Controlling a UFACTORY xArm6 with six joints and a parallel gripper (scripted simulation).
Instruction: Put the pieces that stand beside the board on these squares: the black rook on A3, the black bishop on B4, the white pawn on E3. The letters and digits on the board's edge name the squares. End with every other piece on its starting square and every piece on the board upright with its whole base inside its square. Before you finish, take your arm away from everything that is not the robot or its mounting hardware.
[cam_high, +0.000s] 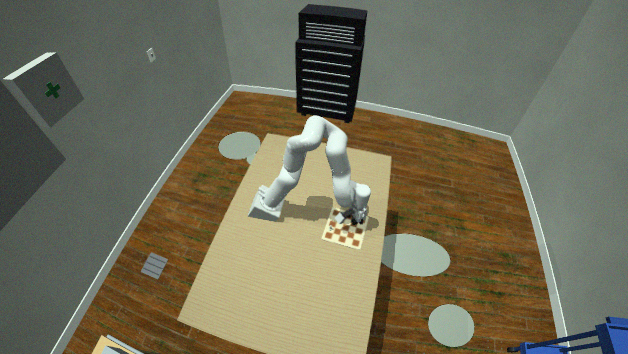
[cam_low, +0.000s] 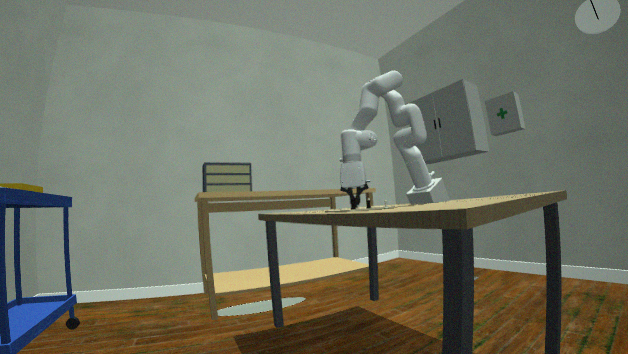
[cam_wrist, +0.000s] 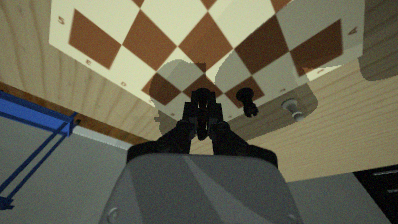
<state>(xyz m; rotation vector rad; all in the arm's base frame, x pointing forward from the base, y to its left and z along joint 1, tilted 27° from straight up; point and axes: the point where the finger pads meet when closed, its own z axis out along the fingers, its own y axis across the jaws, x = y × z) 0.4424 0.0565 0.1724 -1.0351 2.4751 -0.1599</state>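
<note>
Right now the black chess piece is 40 mm behind my hand, 40 mm to the left of it and 20 mm below it. The rest, counted from my hand: chessboard (40 mm behind, 40 mm to the right, 40 mm below); then white pawn (80 mm behind, 100 mm to the left, 30 mm below).
</note>
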